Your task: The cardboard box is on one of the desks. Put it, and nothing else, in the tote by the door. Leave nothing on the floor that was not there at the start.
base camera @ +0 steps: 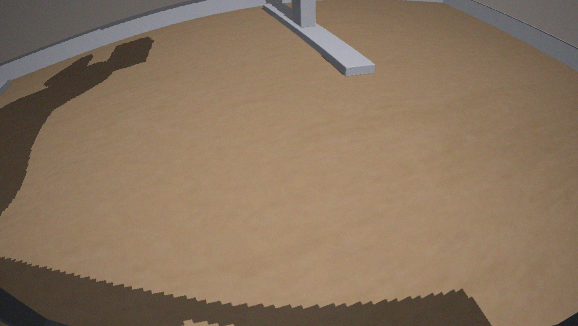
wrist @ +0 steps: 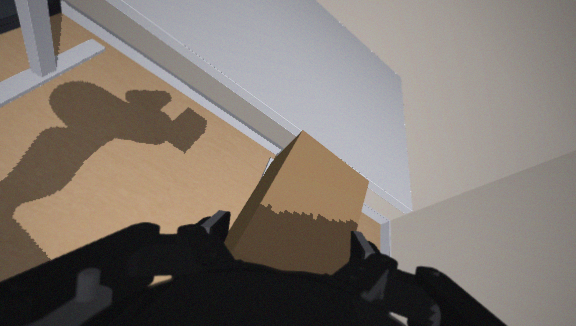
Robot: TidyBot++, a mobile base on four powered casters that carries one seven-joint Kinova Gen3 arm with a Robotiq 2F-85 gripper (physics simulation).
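Frame: origin at the arm's base, x ahead, y left, z up, level; millimetres.
Seen in the pictures: gripper, fingertip midpoint: (wrist: pixel 287 235).
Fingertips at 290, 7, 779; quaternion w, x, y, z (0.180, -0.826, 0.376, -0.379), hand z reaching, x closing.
A point is followed by its place in that frame, as x, y, z.
The brown cardboard box (wrist: pixel 315 200) {302, 14, 807} is between the two black fingers in the wrist view, its lower part in shadow. My gripper (wrist: pixel 287 235) {290, 7, 779} is shut on the box and holds it up off the desk and the floor. The desk (wrist: pixel 320 85) {880, 153, 553}, with a pale grey top, shows beyond the box in the wrist view. The box and the gripper do not show in the base view. The tote and the door do not show in either view.
A grey desk foot (base camera: pixel 340 47) {897, -98, -372} (wrist: pixel 87 52) {894, 1225, -372} with an upright post (base camera: pixel 304 12) {1070, -9, -319} (wrist: pixel 37 37) {645, 1120, -144} stands on the floor. Walls with a pale baseboard (base camera: pixel 120 30) {1263, 747, -354} run behind. A shadow of the arm lies on the wooden floor (base camera: pixel 300 165) {480, 4, -397} (wrist: pixel 150 185) {693, 411, -397}.
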